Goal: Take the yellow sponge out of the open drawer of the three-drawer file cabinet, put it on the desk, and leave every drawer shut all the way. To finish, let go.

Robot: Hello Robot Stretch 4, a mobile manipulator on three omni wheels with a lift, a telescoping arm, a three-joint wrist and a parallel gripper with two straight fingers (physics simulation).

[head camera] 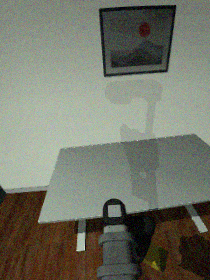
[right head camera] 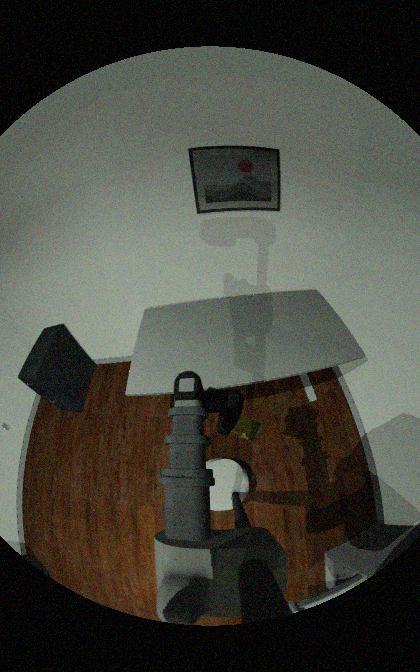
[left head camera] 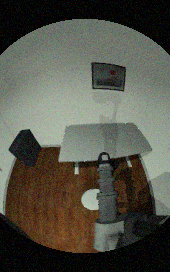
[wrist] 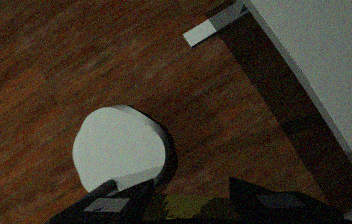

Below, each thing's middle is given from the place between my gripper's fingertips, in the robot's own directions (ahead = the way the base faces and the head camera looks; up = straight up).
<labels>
The framed picture [right head camera: 225,177] is 105 cm ahead of my hand, 19 cm to the right of it and 71 cm above it.
</labels>
